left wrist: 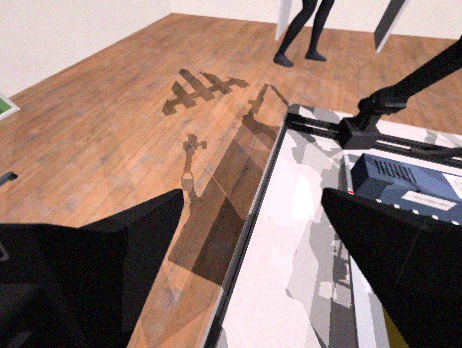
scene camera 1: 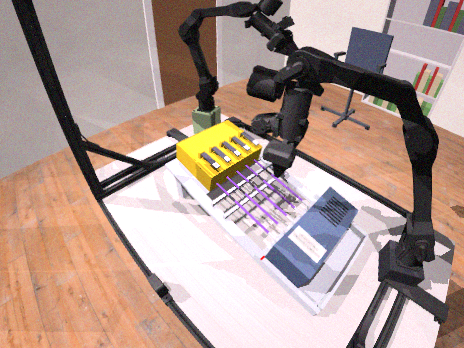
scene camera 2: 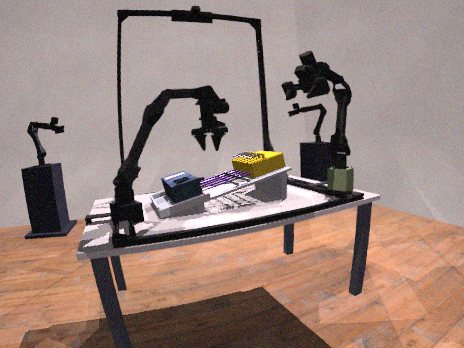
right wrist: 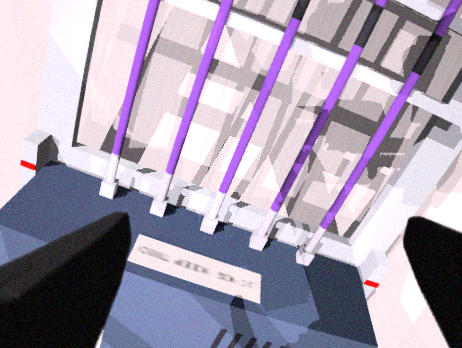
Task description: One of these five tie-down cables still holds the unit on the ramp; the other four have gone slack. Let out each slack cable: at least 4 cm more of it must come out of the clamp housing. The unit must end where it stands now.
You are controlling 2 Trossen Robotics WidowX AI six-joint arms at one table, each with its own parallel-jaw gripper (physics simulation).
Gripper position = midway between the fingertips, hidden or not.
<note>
My left gripper [scene camera 2: 296,98] is open, holding nothing. My right gripper [scene camera 1: 281,166] is open and holds nothing. Further things: a blue-grey unit [scene camera 1: 298,254].
My left gripper is seen too in the left wrist view [left wrist: 251,195] and in scene camera 1 [scene camera 1: 298,55]. My right gripper shows as well in scene camera 2 [scene camera 2: 210,150] and in the right wrist view [right wrist: 270,229]. The blue-grey unit also shows in the left wrist view [left wrist: 422,190], in scene camera 2 [scene camera 2: 180,186] and in the right wrist view [right wrist: 185,273].
</note>
